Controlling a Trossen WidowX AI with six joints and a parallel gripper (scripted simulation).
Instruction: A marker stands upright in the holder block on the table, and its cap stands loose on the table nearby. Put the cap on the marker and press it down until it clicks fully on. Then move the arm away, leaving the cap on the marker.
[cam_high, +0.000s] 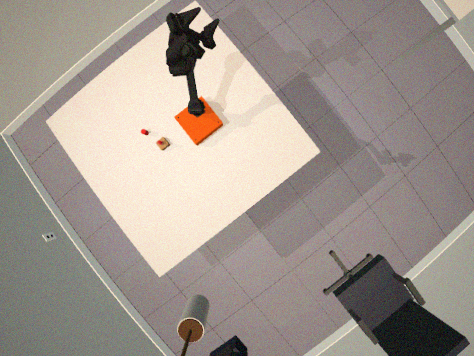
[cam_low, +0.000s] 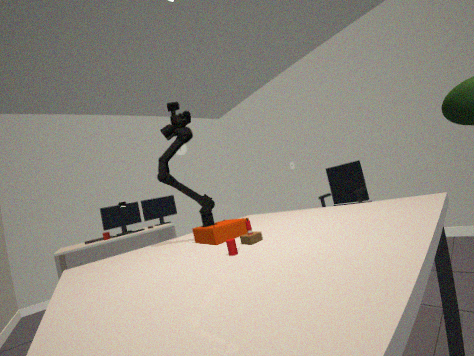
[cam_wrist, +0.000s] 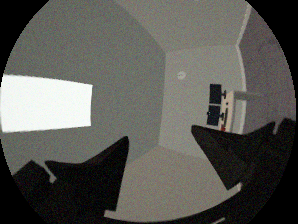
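Right now the red cap is 53 cm ahead of my gripper tip, 10 cm to the right of it and 71 cm below it. The rest, counted from my gripper tip: holder block (48 cm ahead, 3 cm to the left, 72 cm below).
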